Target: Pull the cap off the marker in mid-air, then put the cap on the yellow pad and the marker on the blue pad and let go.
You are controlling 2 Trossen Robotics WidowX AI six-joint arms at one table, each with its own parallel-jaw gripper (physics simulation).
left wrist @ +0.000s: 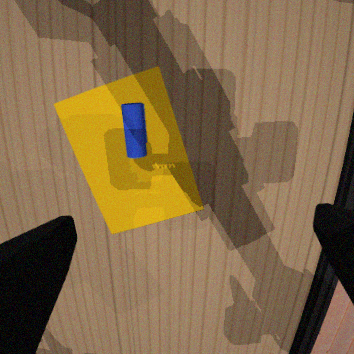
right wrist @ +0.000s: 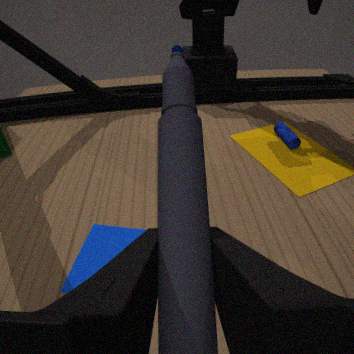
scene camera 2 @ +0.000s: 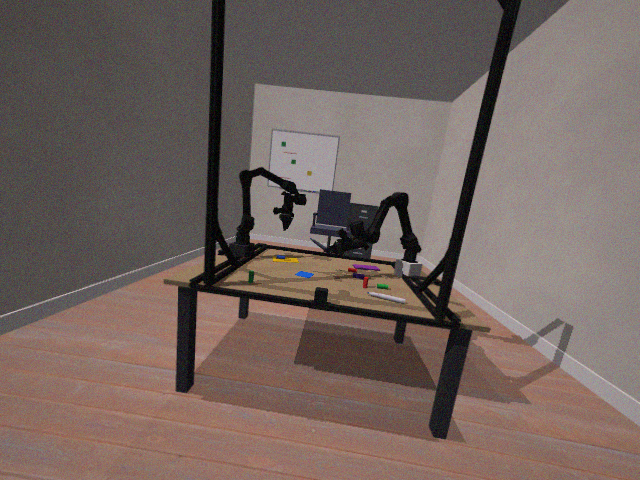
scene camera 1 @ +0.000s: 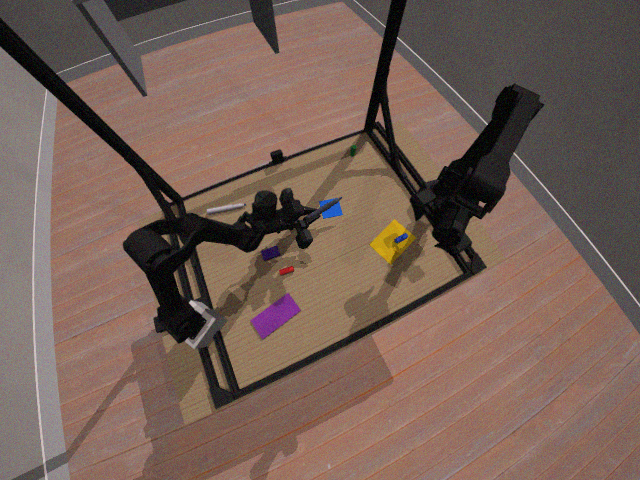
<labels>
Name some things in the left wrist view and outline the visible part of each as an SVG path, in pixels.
My left gripper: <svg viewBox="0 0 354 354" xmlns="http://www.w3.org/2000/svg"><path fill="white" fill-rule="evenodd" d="M71 215L60 215L0 243L0 354L35 354L67 275L77 241L75 225ZM318 203L314 210L313 230L330 266L354 305L354 211L330 203Z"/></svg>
A blue cap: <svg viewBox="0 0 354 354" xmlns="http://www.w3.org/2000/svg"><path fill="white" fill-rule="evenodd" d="M122 103L121 112L126 155L129 158L143 157L147 154L144 104L142 102Z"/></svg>
</labels>
